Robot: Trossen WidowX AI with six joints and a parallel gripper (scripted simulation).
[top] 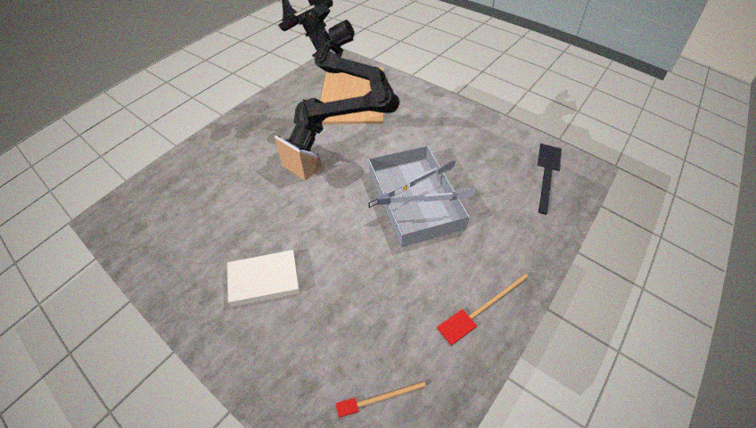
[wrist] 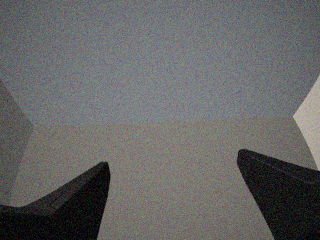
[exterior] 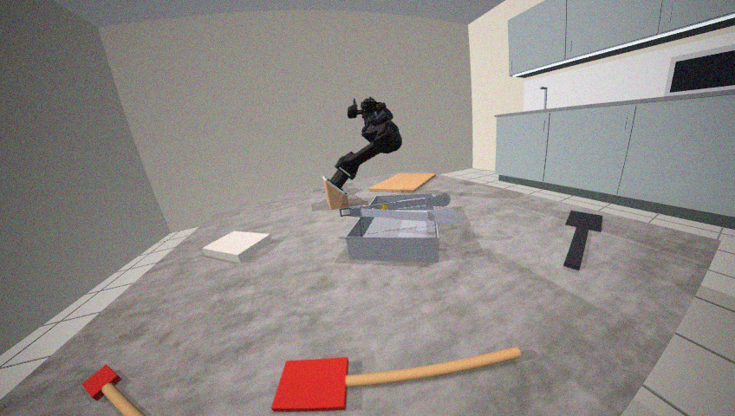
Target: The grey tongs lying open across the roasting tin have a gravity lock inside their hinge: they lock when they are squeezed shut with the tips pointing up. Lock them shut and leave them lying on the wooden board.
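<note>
My gripper tip is now 530 mm short of the yellow lock slider, 210 mm to the left of it and 390 mm above it. From my gripper tip the other things lie so: grey roasting tin 550 mm ahead, 180 mm to the right, 430 mm below; then white block 350 mm ahead, 630 mm to the right, 450 mm below; then wooden board 80 mm ahead, 160 mm to the left, 450 mm below.
</note>
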